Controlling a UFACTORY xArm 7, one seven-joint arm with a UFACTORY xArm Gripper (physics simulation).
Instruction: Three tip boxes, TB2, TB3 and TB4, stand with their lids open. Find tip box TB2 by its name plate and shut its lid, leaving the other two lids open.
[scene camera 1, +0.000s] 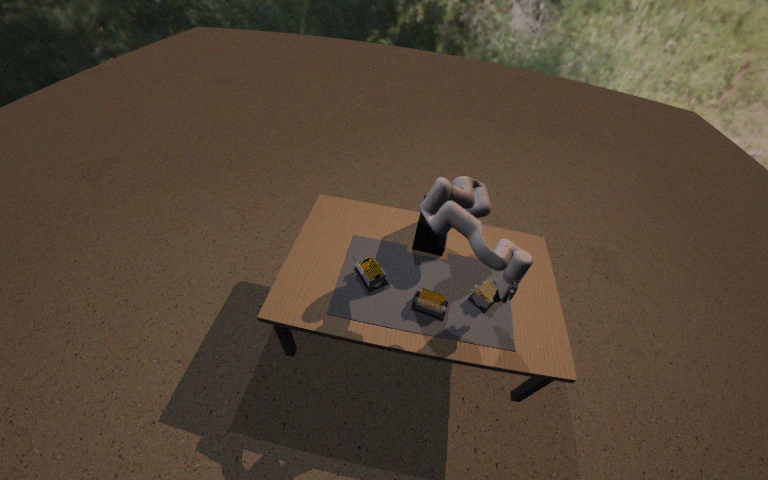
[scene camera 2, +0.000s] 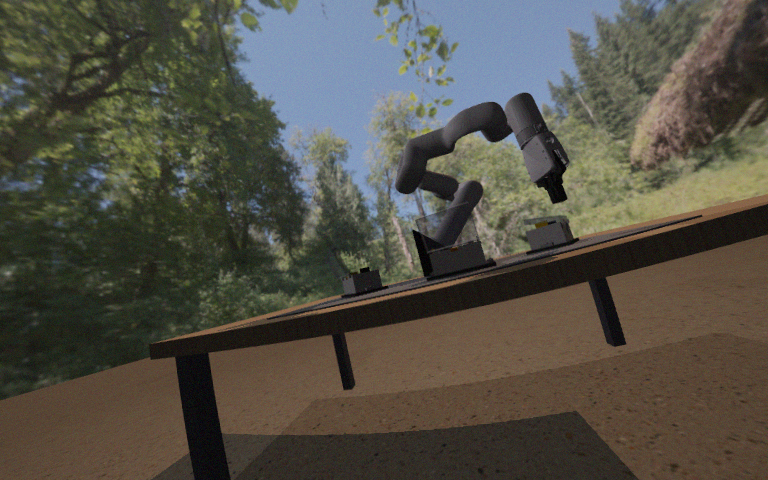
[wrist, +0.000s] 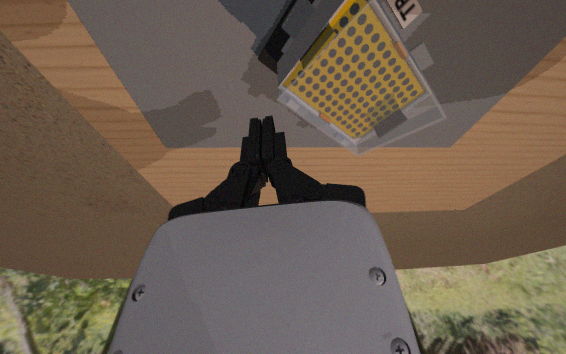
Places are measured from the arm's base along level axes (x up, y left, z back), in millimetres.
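Pixels of known places: gripper, fingertip midpoint: (scene camera 1: 496, 300) (scene camera 2: 560, 201) (wrist: 265, 132).
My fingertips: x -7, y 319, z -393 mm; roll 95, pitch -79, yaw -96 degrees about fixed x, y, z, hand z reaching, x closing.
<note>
Ahead of a thing's pixels: the offset from my fingertips to its top centre. "pt": to the spot under its first point. Level surfaces: height alone.
Tip box TB2 @[pt dx -22, dy -41, dz +31 mm] (scene camera 1: 485, 295) (scene camera 2: 550, 234) (wrist: 355, 75) stands at the right; its name plate @[pt dx -105, dy -64, dz +128 mm] (wrist: 405, 9) shows "TB", the digit is cut off. Its clear lid @[dx -12, dy -13, dz +83 mm] (scene camera 2: 546, 219) (wrist: 415, 120) lies over the yellow tip rack; whether it is fully seated I cannot tell. My gripper (scene camera 1: 511, 293) (scene camera 2: 559, 201) (wrist: 265, 132) is shut and empty, above the box and off to one side of the lid. The middle box (scene camera 1: 431, 302) (scene camera 2: 458, 257) has its clear lid standing up. The left box @[dx -41, dy -574, dz +64 mm] (scene camera 1: 370, 273) (scene camera 2: 362, 281) has a lid that is hard to see. Their plates are unreadable.
The boxes stand on a grey mat @[dx -107 mm] (scene camera 1: 396, 316) on the wooden table @[dx -110 mm] (scene camera 1: 300, 271). The arm's black base (scene camera 1: 428, 237) stands at the back of the mat. The middle box stands between the other two.
</note>
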